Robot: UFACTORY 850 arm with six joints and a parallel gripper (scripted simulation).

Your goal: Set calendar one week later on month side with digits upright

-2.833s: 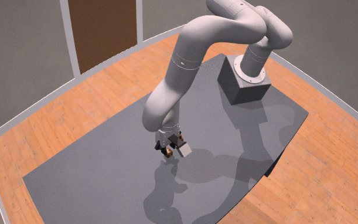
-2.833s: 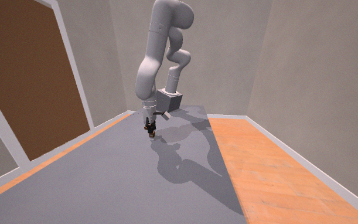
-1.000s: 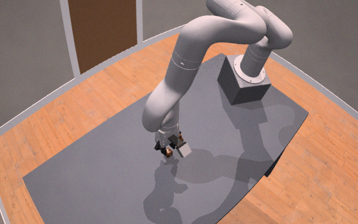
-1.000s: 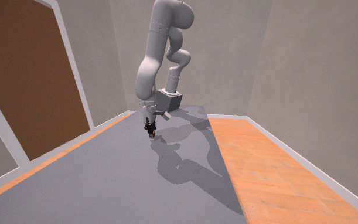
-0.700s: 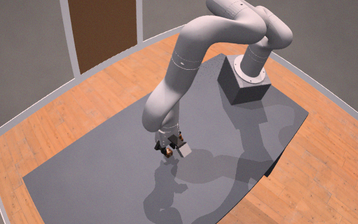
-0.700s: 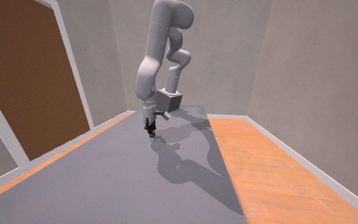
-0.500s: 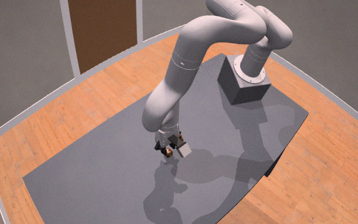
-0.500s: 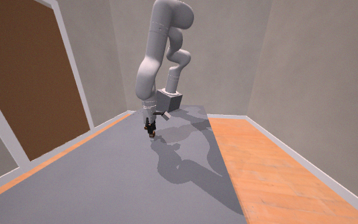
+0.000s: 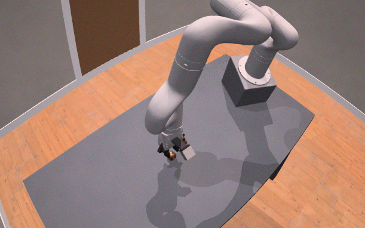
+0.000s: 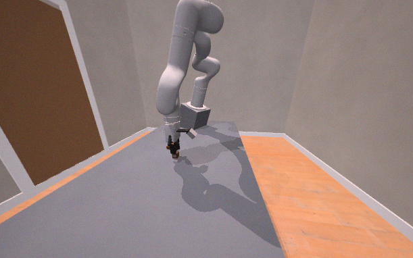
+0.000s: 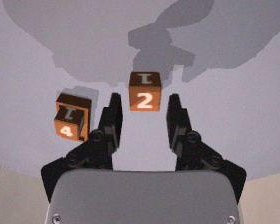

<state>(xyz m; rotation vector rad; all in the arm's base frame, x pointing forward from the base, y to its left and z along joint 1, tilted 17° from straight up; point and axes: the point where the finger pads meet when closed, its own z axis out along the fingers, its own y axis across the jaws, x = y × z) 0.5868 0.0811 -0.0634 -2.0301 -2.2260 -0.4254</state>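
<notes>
Right now my hand is 40 mm above the number cube. Round my hand: brown wooden calendar tray (90 mm behind, 60 mm to the right, 50 mm below).
</notes>
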